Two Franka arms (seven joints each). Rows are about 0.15 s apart.
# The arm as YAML. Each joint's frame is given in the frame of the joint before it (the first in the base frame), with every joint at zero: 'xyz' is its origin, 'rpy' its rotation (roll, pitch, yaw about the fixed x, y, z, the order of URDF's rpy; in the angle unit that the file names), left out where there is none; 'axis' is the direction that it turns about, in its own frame. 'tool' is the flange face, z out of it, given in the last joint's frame.
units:
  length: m
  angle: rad
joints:
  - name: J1
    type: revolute
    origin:
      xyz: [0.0, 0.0, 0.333]
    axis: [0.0, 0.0, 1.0]
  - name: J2
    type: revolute
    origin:
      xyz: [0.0, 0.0, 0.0]
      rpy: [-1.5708, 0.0, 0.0]
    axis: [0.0, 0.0, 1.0]
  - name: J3
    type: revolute
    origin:
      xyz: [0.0, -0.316, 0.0]
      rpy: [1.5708, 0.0, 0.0]
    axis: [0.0, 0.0, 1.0]
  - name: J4
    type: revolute
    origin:
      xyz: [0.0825, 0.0, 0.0]
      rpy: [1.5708, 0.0, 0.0]
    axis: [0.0, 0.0, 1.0]
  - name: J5
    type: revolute
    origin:
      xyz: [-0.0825, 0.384, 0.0]
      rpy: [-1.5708, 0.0, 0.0]
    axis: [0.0, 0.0, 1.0]
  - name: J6
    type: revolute
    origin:
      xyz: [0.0, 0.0, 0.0]
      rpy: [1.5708, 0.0, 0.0]
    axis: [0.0, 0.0, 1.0]
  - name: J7
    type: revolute
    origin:
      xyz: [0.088, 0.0, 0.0]
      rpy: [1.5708, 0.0, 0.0]
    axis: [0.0, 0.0, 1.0]
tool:
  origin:
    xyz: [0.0, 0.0, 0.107]
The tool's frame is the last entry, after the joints.
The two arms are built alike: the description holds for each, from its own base.
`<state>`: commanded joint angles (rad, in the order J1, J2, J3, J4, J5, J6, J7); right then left.
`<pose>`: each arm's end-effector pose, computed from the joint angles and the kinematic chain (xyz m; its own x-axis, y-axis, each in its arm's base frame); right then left.
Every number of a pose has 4 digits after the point.
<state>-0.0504 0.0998 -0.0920 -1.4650 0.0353 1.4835 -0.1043 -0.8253 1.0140 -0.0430 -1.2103 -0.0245 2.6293 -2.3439</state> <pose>0.5711 -0.0750 0.6105 0.9964 -0.0349 -0.0776 -0.0377 -0.9987 -0.0344 0.5193 -0.5953 0.1987 0.0857 0.9453 -0.3146 0.9702 -0.0073 0.2423</pose>
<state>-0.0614 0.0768 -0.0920 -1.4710 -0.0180 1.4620 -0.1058 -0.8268 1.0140 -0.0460 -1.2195 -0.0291 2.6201 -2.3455</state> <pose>0.5603 -0.0865 0.6191 0.9949 -0.0493 -0.0875 -0.0481 -0.9987 0.0159 0.5153 -0.5952 0.1933 0.0800 0.9483 -0.3072 0.9742 -0.0092 0.2253</pose>
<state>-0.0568 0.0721 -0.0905 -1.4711 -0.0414 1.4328 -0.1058 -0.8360 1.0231 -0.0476 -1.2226 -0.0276 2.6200 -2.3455</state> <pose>0.5557 -0.0854 0.6195 0.9924 -0.0468 -0.1142 -0.0430 -0.9984 0.0360 0.5077 -0.5990 0.1847 0.0880 0.9501 -0.2994 0.9759 -0.0220 0.2171</pose>
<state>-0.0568 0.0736 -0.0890 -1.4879 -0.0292 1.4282 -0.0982 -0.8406 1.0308 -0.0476 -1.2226 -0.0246 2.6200 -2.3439</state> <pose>0.5555 -0.0831 0.6106 0.9895 -0.0511 -0.1354 -0.0485 -0.9986 0.0226 0.5041 -0.6005 0.1786 0.0948 0.9515 -0.2925 0.9763 -0.0314 0.2141</pose>
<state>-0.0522 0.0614 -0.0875 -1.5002 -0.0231 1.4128 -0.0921 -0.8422 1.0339 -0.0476 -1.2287 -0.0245 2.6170 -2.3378</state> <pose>0.5505 -0.0786 0.6107 0.9874 -0.0503 -0.1499 -0.0486 -0.9987 0.0147 0.5016 -0.5997 0.1730 0.1004 0.9538 -0.2832 0.9773 -0.0412 0.2078</pose>
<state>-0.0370 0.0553 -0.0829 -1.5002 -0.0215 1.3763 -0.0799 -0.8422 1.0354 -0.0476 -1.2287 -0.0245 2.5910 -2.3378</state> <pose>0.5459 -0.0671 0.6115 0.9828 -0.0429 -0.1795 -0.0415 -0.9991 0.0118 0.5001 -0.5983 0.1687 0.0969 0.9593 -0.2653 0.9808 -0.0468 0.1891</pose>
